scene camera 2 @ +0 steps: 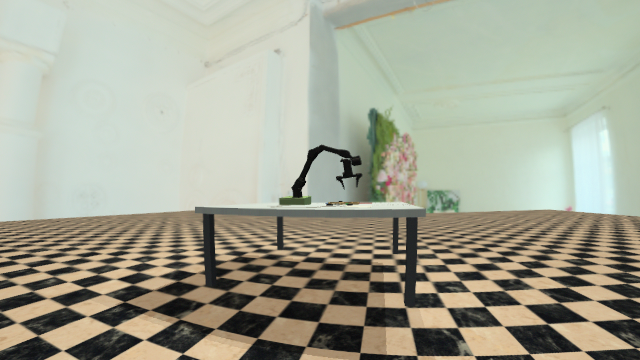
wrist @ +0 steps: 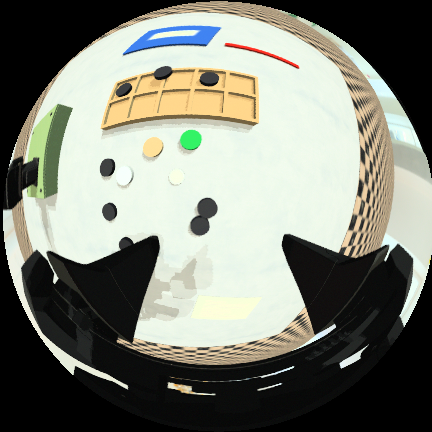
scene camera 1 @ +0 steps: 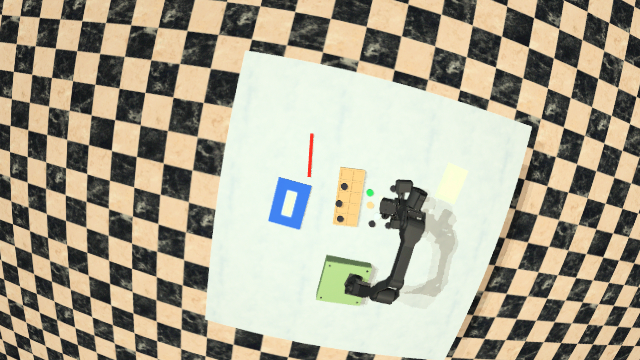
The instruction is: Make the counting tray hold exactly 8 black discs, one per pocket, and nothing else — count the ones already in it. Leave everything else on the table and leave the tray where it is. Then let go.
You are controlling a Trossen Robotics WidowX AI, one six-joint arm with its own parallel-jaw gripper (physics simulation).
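The wooden counting tray [scene camera 1: 353, 200] [wrist: 180, 118] has two rows of pockets. Three black discs are on its far row in the wrist view: one disc [wrist: 123, 90] in the left end pocket, one disc [wrist: 163, 72] looking raised at the outer rim near a divider, and one disc [wrist: 209, 78] in the fourth pocket. Loose black discs lie on the table: one [wrist: 107, 167] [scene camera 1: 371, 223], another [wrist: 109, 211], one [wrist: 126, 243] partly hidden by the left finger, and two touching discs [wrist: 207, 208] [wrist: 200, 225]. My gripper [scene camera 1: 390, 207] [scene camera 2: 350, 187] [wrist: 221, 241] is open and empty, high above the table.
Near the tray lie a green disc [scene camera 1: 370, 192] [wrist: 190, 139], a tan disc [scene camera 1: 370, 205] [wrist: 152, 147], a white disc [wrist: 124, 176] and a small cream disc [wrist: 176, 176]. Also present are a blue frame [scene camera 1: 276, 200], red stick [scene camera 1: 310, 155], yellow sheet [scene camera 1: 452, 182] and green base [scene camera 1: 332, 285].
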